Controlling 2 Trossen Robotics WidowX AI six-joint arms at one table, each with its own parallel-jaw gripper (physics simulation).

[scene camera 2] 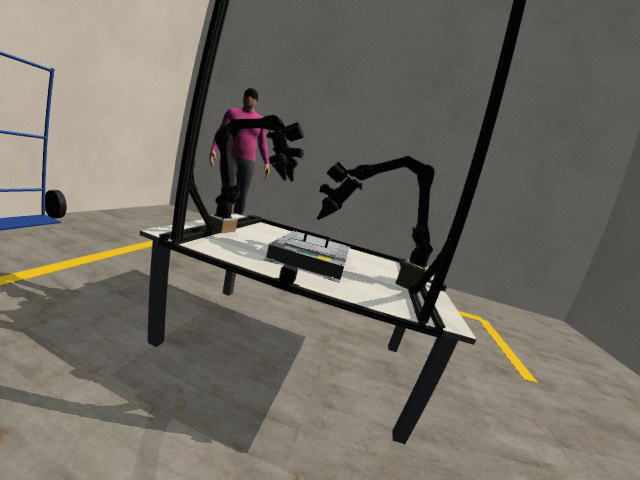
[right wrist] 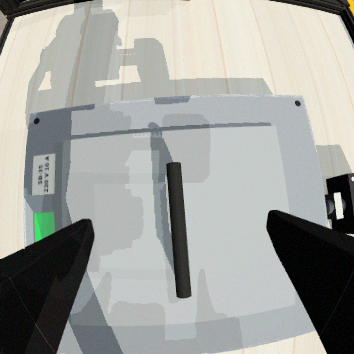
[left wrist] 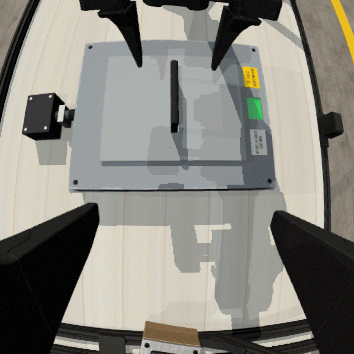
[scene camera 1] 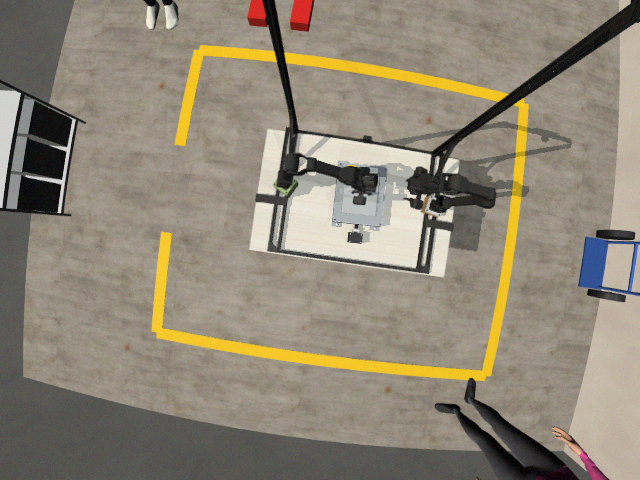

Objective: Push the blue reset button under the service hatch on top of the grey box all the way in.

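The grey box lies mid-table. Its hatch lies down flat on the top, with a black bar handle standing up from it. The blue button does not show in any view; the hatch covers the area under it. My right gripper is open and empty above the hatch, its fingers apart on either side of the handle as seen from the right wrist. My left gripper is open and empty, high above the table beside the box.
A black block stands at one side of the box. A yellow label and a green patch lie along the opposite edge. Black frame rails and posts surround the table. A person stands behind the left arm.
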